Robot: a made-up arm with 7 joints. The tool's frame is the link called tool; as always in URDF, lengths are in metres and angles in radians. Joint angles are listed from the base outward.
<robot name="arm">
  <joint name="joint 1" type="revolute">
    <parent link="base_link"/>
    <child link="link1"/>
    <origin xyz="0 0 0.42" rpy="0 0 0"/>
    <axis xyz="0 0 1"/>
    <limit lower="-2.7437" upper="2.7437"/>
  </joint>
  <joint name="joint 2" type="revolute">
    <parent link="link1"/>
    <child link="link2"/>
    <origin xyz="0 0 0" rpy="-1.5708 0 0"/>
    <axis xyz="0 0 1"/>
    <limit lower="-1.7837" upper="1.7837"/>
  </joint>
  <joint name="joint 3" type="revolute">
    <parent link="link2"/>
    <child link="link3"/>
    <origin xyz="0 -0.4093 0" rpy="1.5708 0 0"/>
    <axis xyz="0 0 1"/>
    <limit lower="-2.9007" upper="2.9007"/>
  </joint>
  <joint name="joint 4" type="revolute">
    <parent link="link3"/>
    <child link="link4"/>
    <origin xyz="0.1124 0 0" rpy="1.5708 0 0"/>
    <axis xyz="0 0 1"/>
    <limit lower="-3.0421" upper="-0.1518"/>
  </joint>
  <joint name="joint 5" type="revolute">
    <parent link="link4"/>
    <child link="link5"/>
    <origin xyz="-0.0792 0.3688 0" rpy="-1.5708 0 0"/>
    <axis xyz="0 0 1"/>
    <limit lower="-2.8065" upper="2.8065"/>
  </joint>
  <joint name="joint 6" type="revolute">
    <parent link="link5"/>
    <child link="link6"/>
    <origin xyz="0 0 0" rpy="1.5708 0 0"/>
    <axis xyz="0 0 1"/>
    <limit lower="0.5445" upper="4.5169"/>
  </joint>
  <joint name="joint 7" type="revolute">
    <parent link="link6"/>
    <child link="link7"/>
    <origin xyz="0.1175 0 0" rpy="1.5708 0 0"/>
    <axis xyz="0 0 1"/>
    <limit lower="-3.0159" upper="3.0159"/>
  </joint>
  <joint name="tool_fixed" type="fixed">
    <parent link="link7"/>
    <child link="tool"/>
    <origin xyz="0 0 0" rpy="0 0 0"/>
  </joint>
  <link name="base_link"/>
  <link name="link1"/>
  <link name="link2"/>
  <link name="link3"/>
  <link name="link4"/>
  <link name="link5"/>
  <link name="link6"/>
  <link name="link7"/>
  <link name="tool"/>
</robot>
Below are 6 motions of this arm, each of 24 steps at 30 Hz.
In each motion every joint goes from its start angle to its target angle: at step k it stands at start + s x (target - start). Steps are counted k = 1, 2, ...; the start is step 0. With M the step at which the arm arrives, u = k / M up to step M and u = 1 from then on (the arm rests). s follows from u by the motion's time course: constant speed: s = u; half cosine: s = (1 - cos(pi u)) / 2; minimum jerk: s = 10 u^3 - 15 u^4 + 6 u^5.
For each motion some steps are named. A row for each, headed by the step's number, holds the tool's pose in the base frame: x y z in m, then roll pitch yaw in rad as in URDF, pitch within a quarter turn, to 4 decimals.
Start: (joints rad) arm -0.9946 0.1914 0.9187 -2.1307 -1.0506 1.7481 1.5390
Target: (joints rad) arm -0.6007 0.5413 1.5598 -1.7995 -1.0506 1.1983 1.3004
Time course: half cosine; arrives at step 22
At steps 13, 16, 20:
13: 0.5842 0.2378 0.6388 2.3995 -0.4304 -0.3839
16: 0.5530 0.3082 0.6701 2.4205 -0.3748 -0.2590
20: 0.5212 0.3565 0.6996 2.4446 -0.3285 -0.1610

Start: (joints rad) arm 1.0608 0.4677 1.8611 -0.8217 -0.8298 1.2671 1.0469
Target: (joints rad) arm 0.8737 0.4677 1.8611 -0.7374 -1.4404 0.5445 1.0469
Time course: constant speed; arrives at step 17
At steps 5, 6, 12, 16, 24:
5: -0.1958 0.4608 1.1424 -2.9902 -0.3596 1.0990
6: -0.1866 0.4659 1.1394 -3.0306 -0.3615 1.0639
12: -0.1225 0.4900 1.1228 3.0280 -0.3704 0.8292
16: -0.0732 0.4976 1.1134 2.8968 -0.3748 0.6503
24: -0.0604 0.4982 1.1113 2.8664 -0.3757 0.6029

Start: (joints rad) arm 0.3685 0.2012 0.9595 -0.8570 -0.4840 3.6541 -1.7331
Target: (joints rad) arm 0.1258 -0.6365 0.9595 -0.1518 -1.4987 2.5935 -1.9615
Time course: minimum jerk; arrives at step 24
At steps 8, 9, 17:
8: 0.0088 0.2233 1.1898 0.2194 0.4773 2.0674
9: -0.0377 0.2039 1.2005 0.1492 0.4945 1.9251
17: -0.4436 0.0868 1.1400 -0.0384 0.0330 0.9291

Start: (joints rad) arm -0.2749 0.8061 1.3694 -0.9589 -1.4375 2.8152 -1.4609
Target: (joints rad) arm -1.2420 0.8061 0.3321 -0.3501 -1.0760 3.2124 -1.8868
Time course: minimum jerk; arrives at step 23
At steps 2, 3, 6, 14, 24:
2: 0.5931 0.2496 0.9390 1.5561 0.4747 2.0829
3: 0.5997 0.2387 0.9374 1.5544 0.4798 2.0599
6: 0.6420 0.1471 0.9255 1.5361 0.5232 1.8758
14: 0.5378 -0.3983 0.9037 1.1570 0.8464 0.5976
24: 0.3267 -0.5451 0.9195 0.6622 0.9489 -0.2961

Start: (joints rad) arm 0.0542 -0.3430 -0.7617 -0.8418 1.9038 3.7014 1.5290
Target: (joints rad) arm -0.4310 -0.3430 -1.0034 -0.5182 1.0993 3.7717 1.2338
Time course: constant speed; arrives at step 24
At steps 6, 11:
6: -0.1363 -0.2590 1.0951 0.8890 0.5547 -0.6581
11: -0.1966 -0.2187 1.1022 0.7959 0.5918 -1.0578

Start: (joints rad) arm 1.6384 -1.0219 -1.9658 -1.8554 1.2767 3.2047 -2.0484
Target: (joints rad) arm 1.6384 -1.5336 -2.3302 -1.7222 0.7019 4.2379 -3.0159
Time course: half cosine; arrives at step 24
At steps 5, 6, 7, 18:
5: 0.4251 -0.4942 0.3611 -2.9512 -0.9373 -0.2642
6: 0.4174 -0.4995 0.3501 -3.0554 -0.9088 -0.1833
7: 0.4088 -0.5047 0.3376 3.1199 -0.8683 -0.0997
18: 0.3101 -0.4993 0.1776 2.5296 0.0683 0.4117

